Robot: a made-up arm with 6 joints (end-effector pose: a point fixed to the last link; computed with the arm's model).
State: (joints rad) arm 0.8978 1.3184 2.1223 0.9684 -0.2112 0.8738
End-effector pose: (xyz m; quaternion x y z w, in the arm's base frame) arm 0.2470 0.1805 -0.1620 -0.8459 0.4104 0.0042 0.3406
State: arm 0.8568 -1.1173 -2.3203 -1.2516 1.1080 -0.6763
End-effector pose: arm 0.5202 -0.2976 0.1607 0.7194 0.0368 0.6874 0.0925
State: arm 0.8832 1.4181 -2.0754 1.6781 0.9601 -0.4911
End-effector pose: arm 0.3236 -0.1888 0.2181 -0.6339 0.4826 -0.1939 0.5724
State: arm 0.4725 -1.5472 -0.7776 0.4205 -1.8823 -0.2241
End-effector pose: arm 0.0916 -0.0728 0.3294 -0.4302 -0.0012 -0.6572 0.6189
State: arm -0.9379 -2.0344 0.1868 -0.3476 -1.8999 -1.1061
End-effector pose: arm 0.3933 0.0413 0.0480 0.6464 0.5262 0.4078 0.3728
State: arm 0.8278 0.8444 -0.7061 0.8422 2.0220 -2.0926
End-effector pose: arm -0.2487 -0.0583 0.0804 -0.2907 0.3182 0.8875 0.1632
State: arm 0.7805 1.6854 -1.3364 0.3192 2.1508 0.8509
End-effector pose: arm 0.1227 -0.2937 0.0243 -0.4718 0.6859 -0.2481 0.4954
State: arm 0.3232 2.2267 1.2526 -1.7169 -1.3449 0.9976
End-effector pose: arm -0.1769 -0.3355 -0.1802 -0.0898 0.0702 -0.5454 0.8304
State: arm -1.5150 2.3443 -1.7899 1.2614 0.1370 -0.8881
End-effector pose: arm -0.0107 0.0547 -0.0583 0.7916 0.0522 -0.3004 0.5296
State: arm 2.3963 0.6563 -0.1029 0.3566 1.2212 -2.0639
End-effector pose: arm -0.2849 0.0363 0.1676 0.0251 -0.4546 0.4106 0.7900
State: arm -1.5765 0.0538 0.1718 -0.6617 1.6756 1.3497
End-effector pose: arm -0.0820 -0.0957 0.1555 -0.3522 0.2818 -0.6120 0.6496
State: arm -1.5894 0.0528 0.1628 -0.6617 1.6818 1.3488
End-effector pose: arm -0.0834 -0.0934 0.1570 -0.3557 0.2785 -0.6191 0.6424
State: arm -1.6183 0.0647 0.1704 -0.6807 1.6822 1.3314
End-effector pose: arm -0.0788 -0.0911 0.1531 -0.3818 0.2827 -0.6134 0.6310
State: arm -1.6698 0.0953 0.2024 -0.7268 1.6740 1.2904
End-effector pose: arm -0.0674 -0.0896 0.1403 -0.4392 0.2974 -0.5885 0.6102
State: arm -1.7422 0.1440 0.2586 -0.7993 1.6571 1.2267
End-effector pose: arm -0.0541 -0.0907 0.1163 -0.5233 0.3220 -0.5427 0.5726
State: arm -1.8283 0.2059 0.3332 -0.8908 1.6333 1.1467
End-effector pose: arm -0.0475 -0.0973 0.0827 -0.6197 0.3524 -0.4788 0.5124
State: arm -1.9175 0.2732 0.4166 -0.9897 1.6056 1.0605
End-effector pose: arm -0.0542 -0.1118 0.0466 -0.7095 0.3833 -0.4035 0.4322
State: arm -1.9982 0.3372 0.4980 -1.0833 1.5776 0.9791
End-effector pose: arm -0.0738 -0.1324 0.0171 -0.7787 0.4098 -0.3271 0.3446
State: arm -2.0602 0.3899 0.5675 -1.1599 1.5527 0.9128
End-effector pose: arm -0.0984 -0.1534 -0.0010 -0.8226 0.4290 -0.2603 0.2676
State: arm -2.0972 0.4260 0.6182 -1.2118 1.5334 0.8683
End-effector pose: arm -0.1187 -0.1690 -0.0099 -0.8455 0.4406 -0.2111 0.2156
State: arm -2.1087 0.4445 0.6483 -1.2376 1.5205 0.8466
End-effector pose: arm -0.1295 -0.1767 -0.0146 -0.8547 0.4461 -0.1819 0.1934
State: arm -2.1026 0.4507 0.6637 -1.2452 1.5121 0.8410
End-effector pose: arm -0.1324 -0.1783 -0.0180 -0.8568 0.4481 -0.1670 0.1929
